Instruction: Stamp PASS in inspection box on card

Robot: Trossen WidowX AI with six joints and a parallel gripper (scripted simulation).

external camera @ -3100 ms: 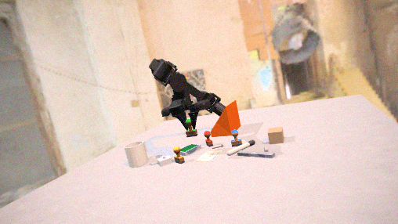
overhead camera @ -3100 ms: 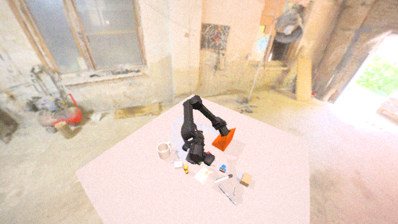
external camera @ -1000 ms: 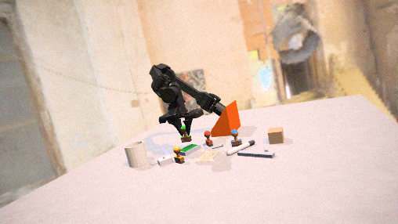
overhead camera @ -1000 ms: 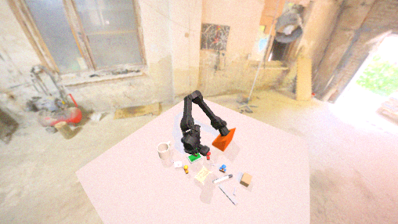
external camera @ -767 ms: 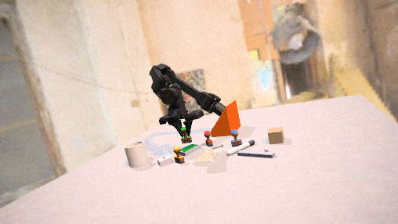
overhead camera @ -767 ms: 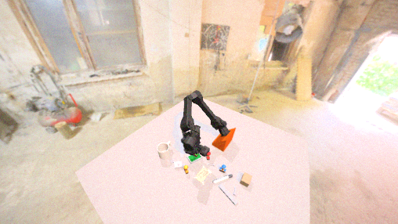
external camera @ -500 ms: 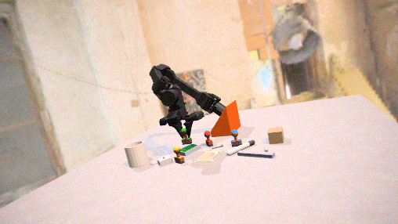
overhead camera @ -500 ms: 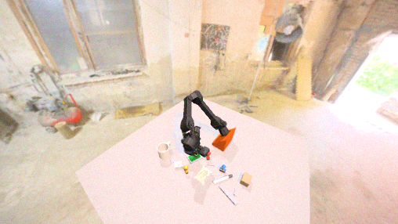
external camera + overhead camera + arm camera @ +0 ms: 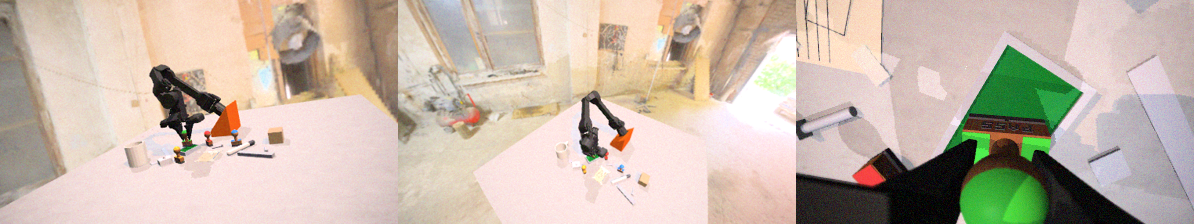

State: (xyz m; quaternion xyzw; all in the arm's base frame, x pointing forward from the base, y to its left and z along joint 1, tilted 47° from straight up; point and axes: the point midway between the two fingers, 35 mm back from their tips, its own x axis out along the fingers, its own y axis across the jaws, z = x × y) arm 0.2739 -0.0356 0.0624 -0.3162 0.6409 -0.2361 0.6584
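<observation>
The green ink pad is 50 mm below my gripper tip. Also, from my gripper tip: yellow-knobbed stamp: 110 mm ahead, 20 mm to the left, 30 mm below; then green stamp: right at my gripper tip; then red-knobbed stamp: 70 mm behind, 70 mm to the left, 30 mm below.
</observation>
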